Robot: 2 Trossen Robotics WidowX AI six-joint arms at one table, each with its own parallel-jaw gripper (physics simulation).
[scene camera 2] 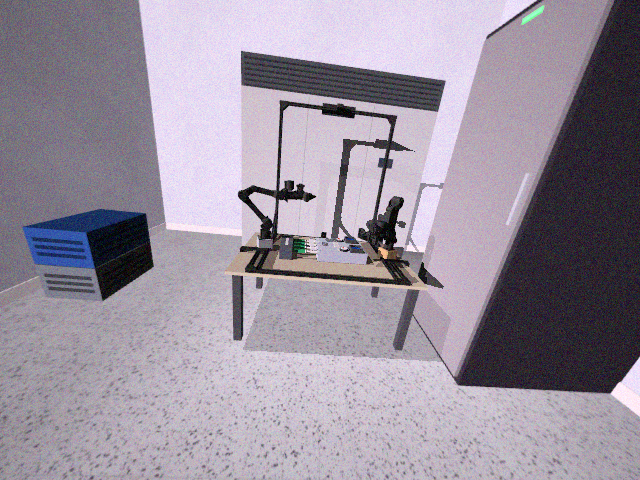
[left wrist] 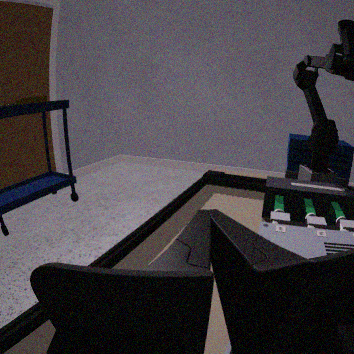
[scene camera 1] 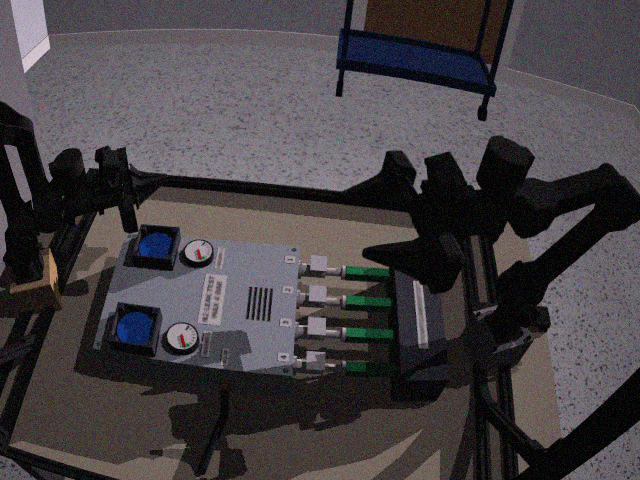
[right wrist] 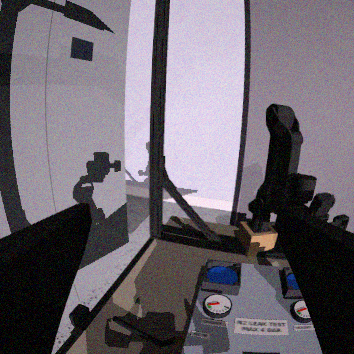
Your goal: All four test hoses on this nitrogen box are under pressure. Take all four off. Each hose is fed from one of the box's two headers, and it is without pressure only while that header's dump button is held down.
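Pixels of known places: left gripper, fingertip midpoint: (scene camera 2: 357, 236) (left wrist: 206, 218) (scene camera 1: 167, 177); right gripper, fingertip midpoint: (scene camera 2: 314, 195) (scene camera 1: 350, 223) (right wrist: 186, 216); left arm's base, origin of the base link: (scene camera 2: 388, 248) (scene camera 1: 29, 270) (right wrist: 258, 226); right arm's base, origin of the base link: (scene camera 2: 264, 237) (left wrist: 318, 168) (scene camera 1: 504, 326).
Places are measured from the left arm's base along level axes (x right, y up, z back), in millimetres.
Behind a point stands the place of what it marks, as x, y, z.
Note:
The grey nitrogen box (scene camera 1: 258, 268) @(120, -4, -466) (scene camera 2: 336, 254) @(41, -22, -437) (left wrist: 295, 242) @(125, -4, -485) (right wrist: 257, 295) @(137, -4, -283) lies on the table. Green hose 1 (scene camera 1: 366, 272) @(175, -19, -656) (left wrist: 279, 203) @(171, -19, -651), hose 2 (scene camera 1: 367, 302) @(239, -19, -629) (left wrist: 310, 206) @(238, -20, -628), hose 3 (scene camera 1: 368, 334) @(304, -19, -602) (left wrist: 338, 210) @(299, -20, -598) and hose 4 (scene camera 1: 368, 368) @(368, -19, -574) sit in line with its connectors. Two blue dump buttons (scene camera 1: 156, 245) @(26, 13, -290) (scene camera 1: 134, 328) @(202, 12, -214) stand in black guards, each beside a gauge; the readings are too small to tell. My left gripper (scene camera 1: 162, 178) @(-26, 125, -333) (left wrist: 206, 218) @(-26, 125, -333) is shut and empty, beyond the upper button. My right gripper (scene camera 1: 355, 222) @(357, 326, -494) (scene camera 2: 313, 196) @(357, 326, -494) (right wrist: 186, 216) @(357, 326, -494) is open and empty, above the hose side.
A dark block (scene camera 1: 421, 330) @(338, -3, -686) with a pale strip stands at the hoses' far ends. Black rails (scene camera 1: 248, 187) @(-161, -65, -529) run around the table edge. A thin black bar (scene camera 1: 217, 431) @(387, -70, -303) shows below the box in scene camera 1. A blue cart (scene camera 1: 413, 54) stands on the floor beyond the table.

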